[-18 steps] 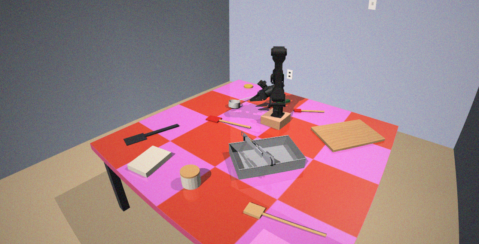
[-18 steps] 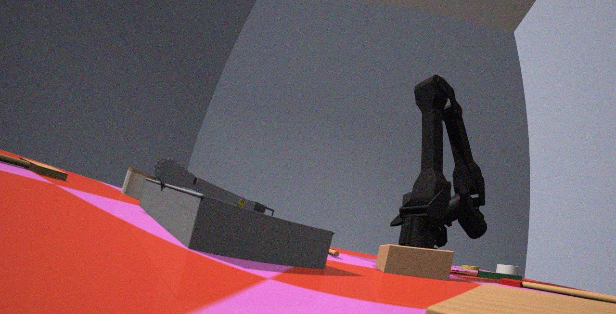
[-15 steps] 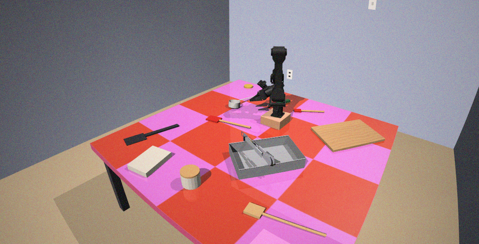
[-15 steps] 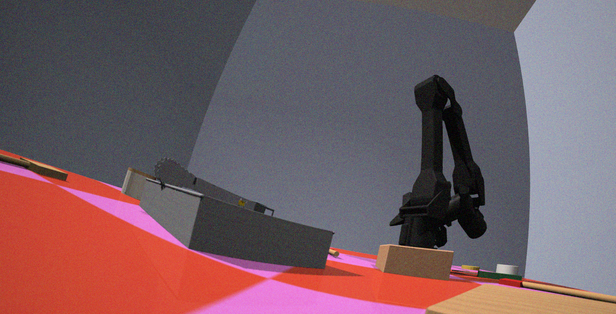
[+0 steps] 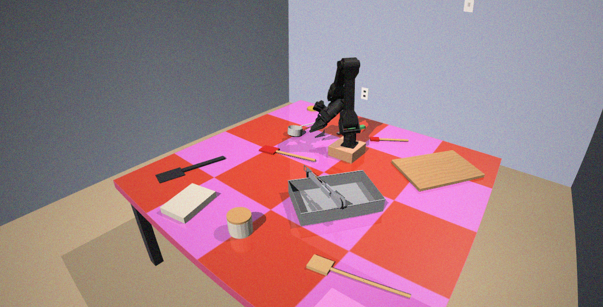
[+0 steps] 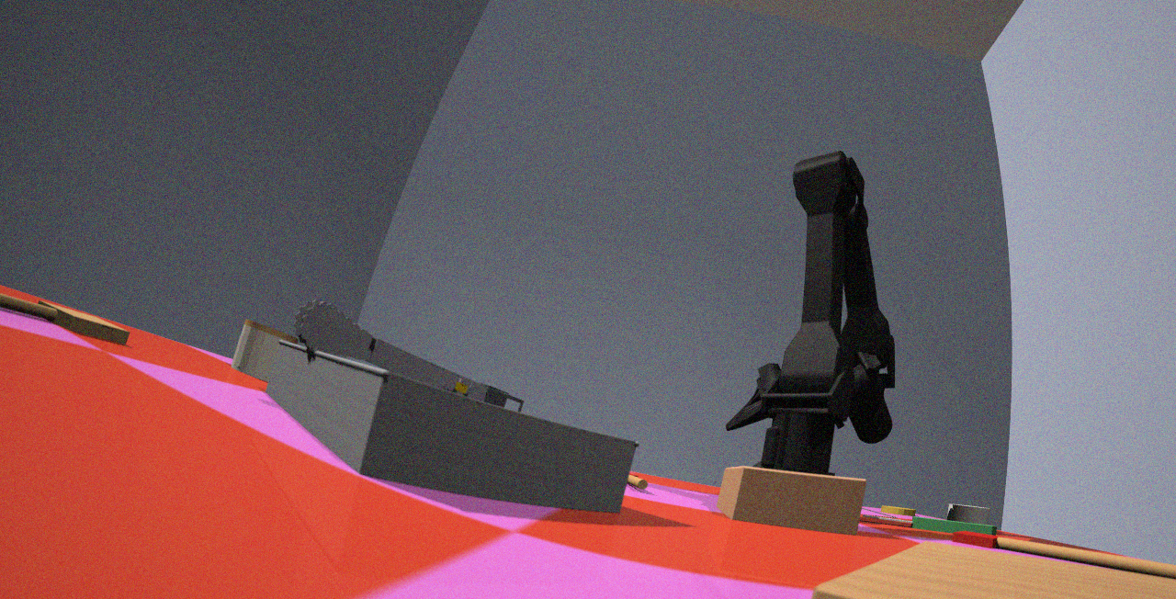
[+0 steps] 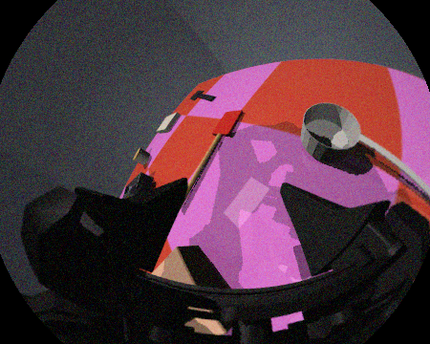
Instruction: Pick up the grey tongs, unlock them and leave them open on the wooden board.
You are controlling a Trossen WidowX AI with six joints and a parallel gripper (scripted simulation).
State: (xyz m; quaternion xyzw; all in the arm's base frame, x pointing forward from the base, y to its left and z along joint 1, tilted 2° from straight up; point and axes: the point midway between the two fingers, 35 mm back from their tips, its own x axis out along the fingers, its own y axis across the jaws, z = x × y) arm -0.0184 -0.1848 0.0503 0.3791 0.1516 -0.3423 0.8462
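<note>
Now: the roasting tin 360 mm ahead of my gripper tip, 300 mm to the left of it and 50 mm below it. The rest, counted from my gripper tip: red spatula: 150 mm ahead, 70 mm to the right, 70 mm below; black spatula: 490 mm ahead, 340 mm to the right, 70 mm below; wooden board: 610 mm to the left, 80 mm behind, 70 mm below.
</note>
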